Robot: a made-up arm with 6 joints.
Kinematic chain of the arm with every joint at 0, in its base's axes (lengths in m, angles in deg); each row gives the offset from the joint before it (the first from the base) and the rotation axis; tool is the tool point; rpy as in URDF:
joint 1: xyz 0 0 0.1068 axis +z
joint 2: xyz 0 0 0 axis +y
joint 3: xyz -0.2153 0 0.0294 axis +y
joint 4: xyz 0.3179 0 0.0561 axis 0.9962 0 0.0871
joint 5: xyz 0 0 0 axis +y
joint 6: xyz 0.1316 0 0.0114 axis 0.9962 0 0.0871
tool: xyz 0 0 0 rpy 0 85 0
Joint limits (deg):
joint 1: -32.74..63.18
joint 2: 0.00..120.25
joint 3: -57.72..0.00
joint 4: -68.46..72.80
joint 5: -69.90..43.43
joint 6: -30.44..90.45
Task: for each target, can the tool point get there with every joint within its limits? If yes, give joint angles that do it. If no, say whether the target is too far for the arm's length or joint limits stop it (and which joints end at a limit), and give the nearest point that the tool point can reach.
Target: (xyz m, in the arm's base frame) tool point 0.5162 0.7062 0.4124
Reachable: no: too far | nearest point 0.2636 0.3606 0.2628 | short by 0.453 m
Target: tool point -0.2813 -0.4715 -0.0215
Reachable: no: joint limits stop it (at a limit: joint 1, joint 2, joint 3, joint 4, joint 5) | nearest point -0.0338 -0.1191 -0.0817 | short by 0.435 m
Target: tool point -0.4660 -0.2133 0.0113
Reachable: no: joint limits stop it (at a limit: joint 2, joint 3, joint 5) | nearest point -0.0918 -0.0420 -0.0728 | short by 0.420 m
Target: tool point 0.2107 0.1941 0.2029
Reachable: yes | joints 47.72 41.50 -32.96 -19.77 34.38 -0.83
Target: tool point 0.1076 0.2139 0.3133
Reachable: yes | joints 54.96 21.44 -32.91 33.37 28.53 -11.84
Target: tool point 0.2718 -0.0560 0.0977
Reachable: yes | joints -14.17 45.73 -18.30 15.97 19.73 62.47
